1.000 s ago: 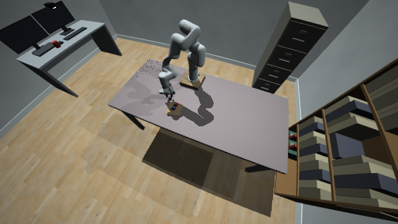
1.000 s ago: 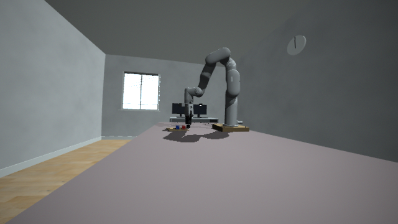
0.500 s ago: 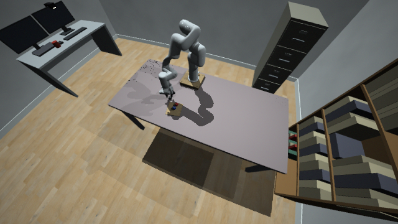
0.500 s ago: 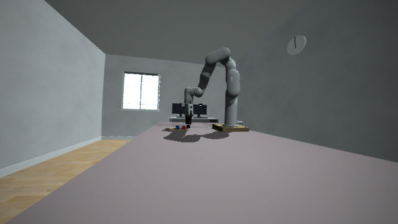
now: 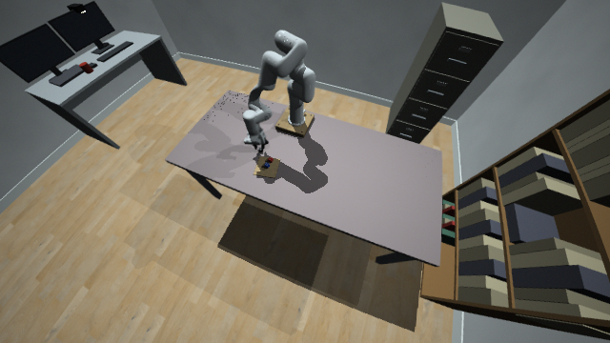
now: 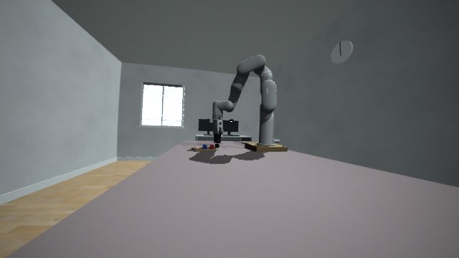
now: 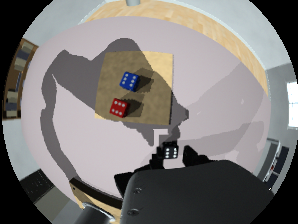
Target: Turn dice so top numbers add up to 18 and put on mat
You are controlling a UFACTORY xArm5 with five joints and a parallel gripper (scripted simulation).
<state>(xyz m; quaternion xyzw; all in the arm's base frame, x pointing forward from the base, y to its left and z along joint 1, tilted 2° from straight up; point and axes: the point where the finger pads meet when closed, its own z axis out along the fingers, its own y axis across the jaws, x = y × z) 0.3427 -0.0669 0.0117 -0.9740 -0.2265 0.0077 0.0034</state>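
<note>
Right now the black die is 40 mm below my hand. Also, from my hand: tan mat: 80 mm ahead, 110 mm to the left, 50 mm below; then blue die: 70 mm ahead, 110 mm to the left, 30 mm below; then red die: 30 mm ahead, 110 mm to the left, 30 mm below.
</note>
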